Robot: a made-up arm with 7 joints.
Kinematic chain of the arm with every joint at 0, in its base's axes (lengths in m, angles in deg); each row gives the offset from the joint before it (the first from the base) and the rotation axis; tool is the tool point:
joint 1: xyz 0 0 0.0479 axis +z
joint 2: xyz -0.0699 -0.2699 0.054 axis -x
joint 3: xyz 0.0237 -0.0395 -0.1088 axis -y
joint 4: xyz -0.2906 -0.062 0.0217 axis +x
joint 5: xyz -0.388 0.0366 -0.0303 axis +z
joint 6: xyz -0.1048 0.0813 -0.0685 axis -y
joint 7: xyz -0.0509 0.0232 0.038 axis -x
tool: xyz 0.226 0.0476 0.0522
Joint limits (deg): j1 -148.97..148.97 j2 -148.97..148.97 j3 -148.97..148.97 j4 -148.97..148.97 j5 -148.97..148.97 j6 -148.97..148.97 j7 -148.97..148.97
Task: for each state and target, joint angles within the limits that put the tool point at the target. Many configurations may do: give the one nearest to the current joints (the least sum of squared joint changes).
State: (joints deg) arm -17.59 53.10 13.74 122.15 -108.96 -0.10 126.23
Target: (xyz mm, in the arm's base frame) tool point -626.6 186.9 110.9
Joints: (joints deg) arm -34.17 47.55 -10.93 130.72 -110.30 -0.10 132.20
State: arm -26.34 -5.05 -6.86 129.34 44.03 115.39 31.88
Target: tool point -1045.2 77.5 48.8
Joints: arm -23.56 -6.96 -7.40 131.96 59.17 113.72 31.59
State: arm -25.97 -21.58 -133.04 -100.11 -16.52 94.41 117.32
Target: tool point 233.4 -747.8 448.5
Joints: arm -20.38 -35.87 -144.46 -106.76 -9.89 103.50 116.03
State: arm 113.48 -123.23 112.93 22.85 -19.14 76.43 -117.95
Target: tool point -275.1 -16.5 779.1
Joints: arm 112.24 -143.77 110.52 19.52 -24.12 70.03 -119.89
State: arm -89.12 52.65 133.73 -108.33 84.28 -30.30 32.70
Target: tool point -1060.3 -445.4 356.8
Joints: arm -93.32 86.58 128.81 -112.06 83.09 -37.90 35.08
